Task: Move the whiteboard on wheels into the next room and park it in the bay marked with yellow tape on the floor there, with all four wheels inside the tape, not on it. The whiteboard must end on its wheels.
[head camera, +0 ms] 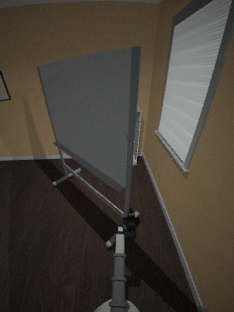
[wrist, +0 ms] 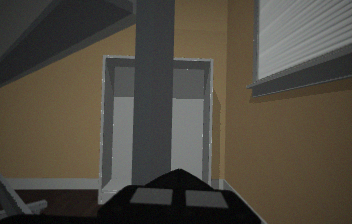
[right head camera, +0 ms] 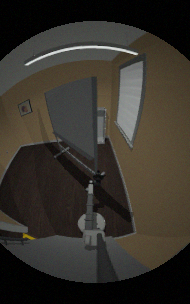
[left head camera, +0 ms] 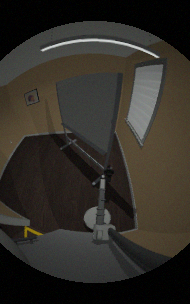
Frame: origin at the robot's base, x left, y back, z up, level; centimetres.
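Seen in the pictures: gripper, fingertip midpoint: [head camera: 130, 208] [wrist: 178, 184] [right head camera: 97, 169] [left head camera: 108, 164].
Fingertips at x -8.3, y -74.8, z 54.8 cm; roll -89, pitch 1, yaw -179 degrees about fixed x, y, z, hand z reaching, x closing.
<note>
Offsets run from my fingertips to a thing's middle. "pt": to the spot under its first point.
The whiteboard [head camera: 92, 110] [left head camera: 89, 107] [right head camera: 71, 120] stands upright on its wheeled frame, angled across the room ahead. Its far foot {dx +99.7, dy -88.2, dz -49.1 cm} [head camera: 66, 178] shows on the floor, and part of its near foot {pt dx +18.1, dy +11.7, dz -47.6 cm} [head camera: 110, 243] shows beside my wrist. In the wrist view, the near upright post [wrist: 154, 95] runs down behind my fingertips, and the panel's lower edge is at the top left. My gripper [head camera: 132, 213] [left head camera: 109, 169] [right head camera: 99, 173] [wrist: 178, 184] is shut with its fingertips together, in front of the post, with nothing seen between them. Whether the tips touch the post is unclear. Yellow tape [left head camera: 26, 231] [right head camera: 29, 236] shows at the lower left.
A white open cabinet [right head camera: 105, 127] [wrist: 207, 115] stands at the far wall behind the post. A window [head camera: 187, 85] [wrist: 310, 32] with a protruding sill is on the right wall. A framed picture [left head camera: 31, 97] [right head camera: 25, 107] hangs at the left.
</note>
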